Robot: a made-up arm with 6 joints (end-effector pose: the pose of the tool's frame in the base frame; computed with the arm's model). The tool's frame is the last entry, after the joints.
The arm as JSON. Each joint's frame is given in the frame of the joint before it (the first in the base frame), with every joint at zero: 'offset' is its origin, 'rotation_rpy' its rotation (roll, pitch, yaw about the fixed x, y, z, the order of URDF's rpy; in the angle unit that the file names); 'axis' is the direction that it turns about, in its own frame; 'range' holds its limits. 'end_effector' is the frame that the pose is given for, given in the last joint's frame.
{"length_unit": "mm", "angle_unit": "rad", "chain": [
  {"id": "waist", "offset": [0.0, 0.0, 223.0], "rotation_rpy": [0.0, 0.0, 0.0], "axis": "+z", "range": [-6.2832, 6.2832]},
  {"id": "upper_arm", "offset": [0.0, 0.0, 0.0], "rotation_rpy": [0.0, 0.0, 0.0], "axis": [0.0, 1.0, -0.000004], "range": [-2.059, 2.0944]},
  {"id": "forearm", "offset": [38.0, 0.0, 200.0], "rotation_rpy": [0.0, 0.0, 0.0], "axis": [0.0, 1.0, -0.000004], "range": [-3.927, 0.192]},
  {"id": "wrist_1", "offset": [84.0, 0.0, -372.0], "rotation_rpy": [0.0, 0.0, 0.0], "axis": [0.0, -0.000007, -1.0], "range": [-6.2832, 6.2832]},
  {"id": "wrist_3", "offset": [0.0, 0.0, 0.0], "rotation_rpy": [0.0, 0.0, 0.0], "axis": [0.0, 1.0, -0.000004], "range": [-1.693, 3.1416]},
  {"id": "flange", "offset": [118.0, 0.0, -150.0], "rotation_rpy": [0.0, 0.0, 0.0], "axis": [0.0, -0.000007, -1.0], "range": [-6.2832, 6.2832]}
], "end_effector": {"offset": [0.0, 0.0, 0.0], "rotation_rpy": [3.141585, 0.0, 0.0]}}
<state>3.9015 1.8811 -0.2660 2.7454 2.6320 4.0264</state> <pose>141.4 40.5 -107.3 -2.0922 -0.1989 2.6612</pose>
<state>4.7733 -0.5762 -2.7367 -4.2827 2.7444 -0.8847</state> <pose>134.6 284.7 660.5 2.7909 -0.0802 1.4207</pose>
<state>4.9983 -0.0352 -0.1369 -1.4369 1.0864 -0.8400</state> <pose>-18.4 -210.8 -101.4 -2.3076 0.7771 1.2484</pose>
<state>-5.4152 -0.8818 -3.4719 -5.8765 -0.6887 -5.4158</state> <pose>-335.7 -510.3 285.4 1.8629 0.2956 -0.3508</pose>
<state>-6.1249 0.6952 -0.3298 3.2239 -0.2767 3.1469</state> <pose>-82.0 -0.2 -74.9 3.1010 0.6404 0.0529</pose>
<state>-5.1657 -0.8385 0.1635 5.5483 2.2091 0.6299</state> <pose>144.6 4.7 54.4 1.4646 0.5042 0.0666</pose>
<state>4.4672 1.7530 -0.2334 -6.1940 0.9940 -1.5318</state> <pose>92.9 348.9 98.3 -0.6250 0.1119 -0.2180</pose>
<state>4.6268 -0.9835 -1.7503 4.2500 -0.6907 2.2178</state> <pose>164.8 -31.6 744.4 0.5460 -0.8008 1.5714</pose>
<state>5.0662 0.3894 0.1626 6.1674 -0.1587 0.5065</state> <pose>28.4 -30.3 -150.5 3.0003 0.3699 -1.6393</pose>
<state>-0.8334 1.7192 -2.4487 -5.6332 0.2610 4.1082</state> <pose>412.9 -522.4 -156.3 2.6199 -0.1506 0.7902</pose>
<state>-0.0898 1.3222 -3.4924 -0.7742 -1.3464 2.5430</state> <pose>335.5 90.9 570.4 -0.3311 -0.7357 -0.8890</pose>
